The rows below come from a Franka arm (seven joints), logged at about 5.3 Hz.
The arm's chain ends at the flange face. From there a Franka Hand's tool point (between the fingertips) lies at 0.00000 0.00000 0.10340 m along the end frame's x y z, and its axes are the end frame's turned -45 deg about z.
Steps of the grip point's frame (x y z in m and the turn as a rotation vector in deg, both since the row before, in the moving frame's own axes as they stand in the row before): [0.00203, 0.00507, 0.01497, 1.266, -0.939, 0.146]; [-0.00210, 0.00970, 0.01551, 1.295, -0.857, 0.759]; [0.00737, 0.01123, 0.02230, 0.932, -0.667, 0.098]
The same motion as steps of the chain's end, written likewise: [0.00783, 0.00257, 0.01501, 0.231, -1.559, 0.146]; [0.00812, 0.00892, 0.01555, 0.310, -1.522, 0.759]; [0.01519, 0.00307, 0.02232, 0.187, -1.131, 0.098]
